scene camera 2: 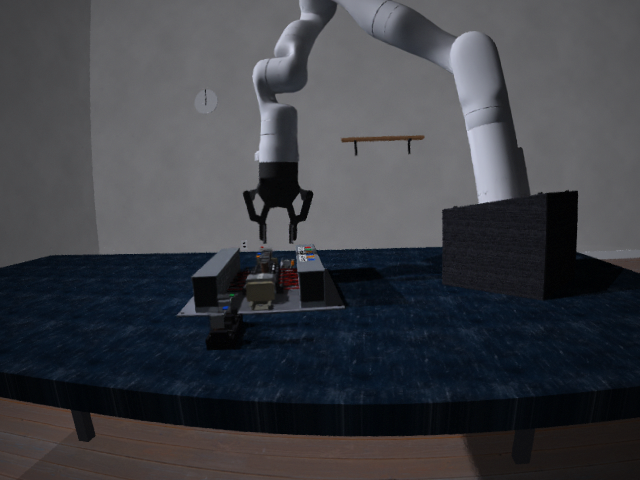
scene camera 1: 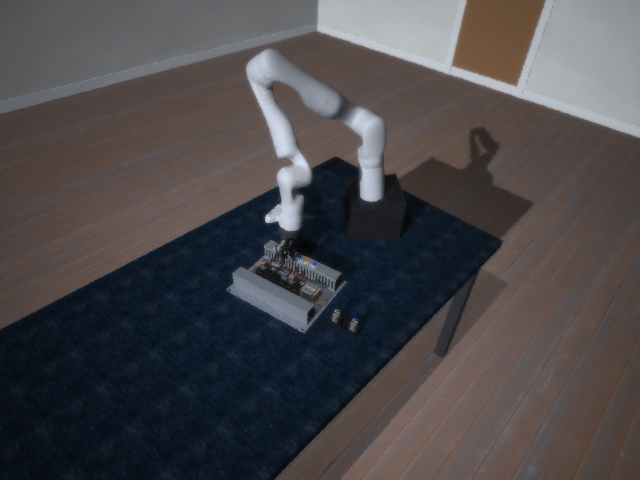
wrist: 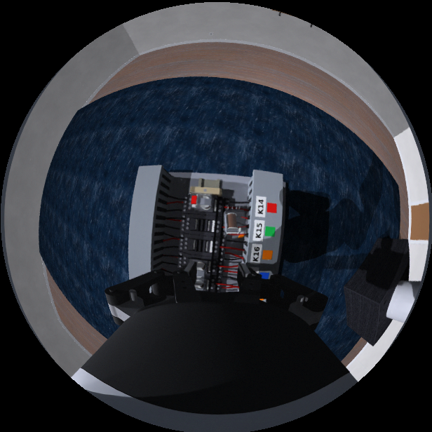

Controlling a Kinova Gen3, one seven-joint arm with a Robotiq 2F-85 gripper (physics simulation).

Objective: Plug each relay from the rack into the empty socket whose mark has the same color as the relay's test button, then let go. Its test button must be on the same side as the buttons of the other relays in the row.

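Seen in the pictures: gripper, fingertip midpoint: [scene camera 2: 278,243] [scene camera 1: 287,260]; arm's base, origin of the base link: [scene camera 2: 502,200] [scene camera 1: 372,194].
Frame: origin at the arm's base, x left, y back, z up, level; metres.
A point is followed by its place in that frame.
My gripper [scene camera 1: 283,259] {x -0.077, y -0.431, z -0.071 m} [scene camera 2: 278,240] {x -0.077, y -0.431, z -0.071 m} [wrist: 216,270] is half open and empty, above the relay row. In the wrist view a relay with a red button [wrist: 202,201] sits by K14, its button on the left. Two empty sockets [wrist: 199,225] [wrist: 199,246] lie level with the green mark [wrist: 270,231] and the orange mark [wrist: 267,255]. Another relay [wrist: 200,276] stands by the blue mark [wrist: 264,275]; its button is hidden. A loose relay with an orange button [wrist: 232,223] lies tipped beside the row. A green-button relay [scene camera 1: 336,315] {x 0.170, y -0.502, z -0.111 m} and a blue-button relay [scene camera 1: 354,324] {x 0.233, y -0.499, z -0.111 m} stand in the rack [scene camera 2: 223,341] {x 0.248, y -0.482, z -0.146 m}.
Two grey ducts [wrist: 142,215] [scene camera 2: 309,264] {x 0.038, y -0.371, z -0.094 m} flank the row on a base plate [scene camera 1: 268,311] {x -0.033, y -0.588, z -0.154 m}; the right duct carries the marks. Red wires run between sockets and ducts. A beige block [scene camera 2: 260,290] {x 0.066, y -0.454, z -0.129 m} stands at the row's end near the rack. The black robot base [scene camera 1: 374,219] {x 0.054, y -0.064, z -0.057 m} stands behind.
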